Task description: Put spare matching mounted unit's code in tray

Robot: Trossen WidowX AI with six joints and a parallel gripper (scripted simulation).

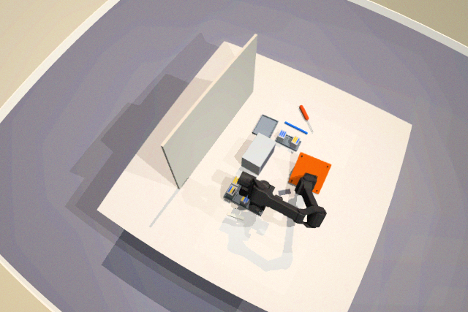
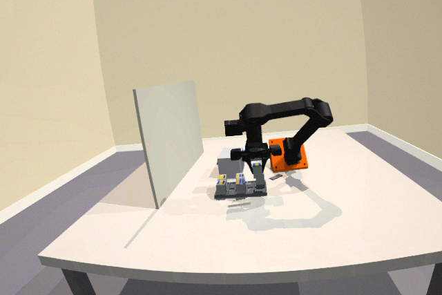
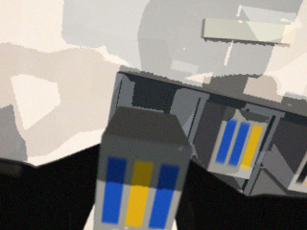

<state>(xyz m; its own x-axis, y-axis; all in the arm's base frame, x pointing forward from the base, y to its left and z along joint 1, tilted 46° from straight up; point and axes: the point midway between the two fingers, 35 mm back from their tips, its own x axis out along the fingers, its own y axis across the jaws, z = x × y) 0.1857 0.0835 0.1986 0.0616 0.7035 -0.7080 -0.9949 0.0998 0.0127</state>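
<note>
Now: the shallow grey tray 11 cm ahead of my gripper tip, 43 cm to the right of it and 8 cm below it. Also, from my gripper tip: grey unit: 9 cm ahead, 23 cm to the right, 3 cm below; tall grey panel: 33 cm ahead, 29 cm to the right, 15 cm above; grey holder: 3 cm behind, 39 cm to the right, 7 cm below.
</note>
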